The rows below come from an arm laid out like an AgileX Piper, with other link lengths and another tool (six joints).
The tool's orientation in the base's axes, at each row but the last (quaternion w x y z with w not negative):
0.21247 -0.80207 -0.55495 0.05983
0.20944 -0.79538 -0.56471 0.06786
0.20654 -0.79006 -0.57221 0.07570
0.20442 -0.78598 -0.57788 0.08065
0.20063 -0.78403 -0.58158 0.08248
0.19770 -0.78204 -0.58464 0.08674
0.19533 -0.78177 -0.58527 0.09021
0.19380 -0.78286 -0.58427 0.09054
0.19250 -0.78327 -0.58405 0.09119
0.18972 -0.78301 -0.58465 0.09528
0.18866 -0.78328 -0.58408 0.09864
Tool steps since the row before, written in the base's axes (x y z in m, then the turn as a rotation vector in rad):
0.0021 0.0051 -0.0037 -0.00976 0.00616 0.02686
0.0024 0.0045 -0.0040 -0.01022 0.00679 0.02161
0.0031 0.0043 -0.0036 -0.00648 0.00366 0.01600
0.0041 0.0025 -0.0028 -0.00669 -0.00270 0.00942
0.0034 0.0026 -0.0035 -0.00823 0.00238 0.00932
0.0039 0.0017 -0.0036 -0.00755 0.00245 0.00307
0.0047 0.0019 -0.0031 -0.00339 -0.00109 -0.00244
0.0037 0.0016 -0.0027 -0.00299 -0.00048 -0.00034
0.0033 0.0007 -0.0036 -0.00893 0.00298 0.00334
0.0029 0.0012 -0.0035 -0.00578 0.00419 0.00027
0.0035 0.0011 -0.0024 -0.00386 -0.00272 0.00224
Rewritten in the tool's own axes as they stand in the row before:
0.0049 0.0018 0.0040 0.00572 -0.02119 -0.01931
0.0045 0.0025 0.0039 0.00546 -0.01961 -0.01425
0.0046 0.0031 0.0032 0.00313 -0.01322 -0.01127
0.0034 0.0041 0.0016 -0.00365 -0.00909 -0.00670
0.0031 0.0038 0.0025 0.00067 -0.01164 -0.00494
0.0024 0.0045 0.0022 0.00034 -0.00849 0.00049
0.0029 0.0050 0.0015 -0.00226 -0.00172 0.00325
0.0024 0.0040 0.0014 -0.00138 -0.00237 0.00132
0.0014 0.0042 0.0022 0.00042 -0.00995 0.00083
0.0018 0.0037 0.0023 0.00228 -0.00622 0.00268
0.0019 0.0038 0.0011 -0.00359 -0.00364 -0.00108

